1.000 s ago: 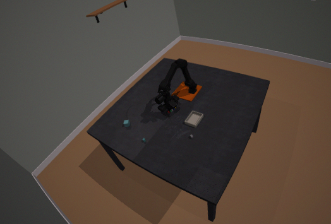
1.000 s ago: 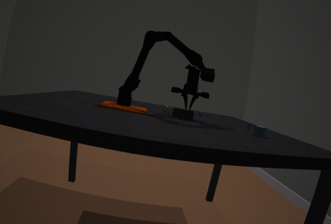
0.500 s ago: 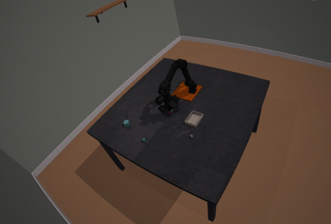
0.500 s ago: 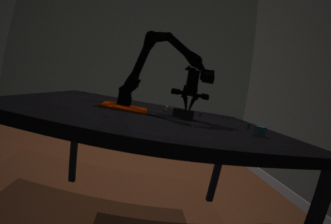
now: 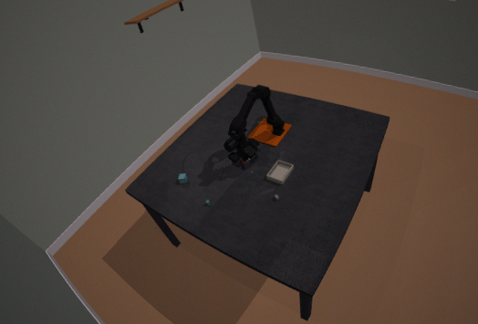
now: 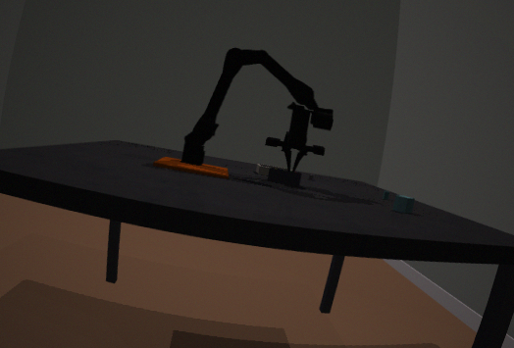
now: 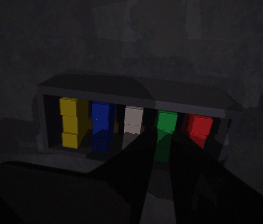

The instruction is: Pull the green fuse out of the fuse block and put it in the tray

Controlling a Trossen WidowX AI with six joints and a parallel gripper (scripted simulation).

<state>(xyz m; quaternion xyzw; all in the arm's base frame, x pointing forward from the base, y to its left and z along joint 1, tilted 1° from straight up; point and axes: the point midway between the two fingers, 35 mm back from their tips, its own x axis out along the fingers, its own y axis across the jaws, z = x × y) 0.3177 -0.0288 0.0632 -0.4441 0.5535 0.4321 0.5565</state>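
The white fuse is 20 mm behind my gripper tip and 10 mm below it. The rest, counted from my gripper tip: green fuse (10 mm below); then red fuse (20 mm ahead, 10 mm below); then blue fuse (30 mm behind, 10 mm to the left, 10 mm below).
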